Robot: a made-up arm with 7 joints. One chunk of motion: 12 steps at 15 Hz.
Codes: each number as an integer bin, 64 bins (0 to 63) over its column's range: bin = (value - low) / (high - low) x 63, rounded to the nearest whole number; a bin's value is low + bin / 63 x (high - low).
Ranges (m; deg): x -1.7..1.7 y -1.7..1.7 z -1.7..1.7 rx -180..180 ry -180..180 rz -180..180
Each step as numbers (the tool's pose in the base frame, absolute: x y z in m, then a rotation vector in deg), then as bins.
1 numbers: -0.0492 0.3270 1.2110 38.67 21.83 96.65
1 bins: 31 38 54 38 35 48
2 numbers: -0.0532 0.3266 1.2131 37.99 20.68 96.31
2 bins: 31 38 54 38 35 48
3 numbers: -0.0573 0.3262 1.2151 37.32 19.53 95.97
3 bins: 30 38 54 38 35 48
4 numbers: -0.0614 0.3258 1.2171 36.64 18.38 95.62
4 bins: 30 38 54 38 35 48
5 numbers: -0.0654 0.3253 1.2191 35.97 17.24 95.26
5 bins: 30 38 54 38 35 48
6 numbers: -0.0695 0.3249 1.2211 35.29 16.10 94.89
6 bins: 30 38 54 38 34 48
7 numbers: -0.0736 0.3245 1.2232 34.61 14.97 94.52
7 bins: 30 38 54 38 34 48
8 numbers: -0.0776 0.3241 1.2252 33.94 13.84 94.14
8 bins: 30 38 54 37 34 48
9 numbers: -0.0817 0.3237 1.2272 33.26 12.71 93.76
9 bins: 30 37 54 37 34 48
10 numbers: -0.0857 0.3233 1.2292 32.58 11.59 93.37
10 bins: 30 37 54 37 34 48
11 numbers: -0.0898 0.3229 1.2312 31.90 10.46 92.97
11 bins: 30 37 54 37 33 48
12 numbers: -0.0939 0.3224 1.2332 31.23 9.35 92.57
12 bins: 30 37 54 37 33 48
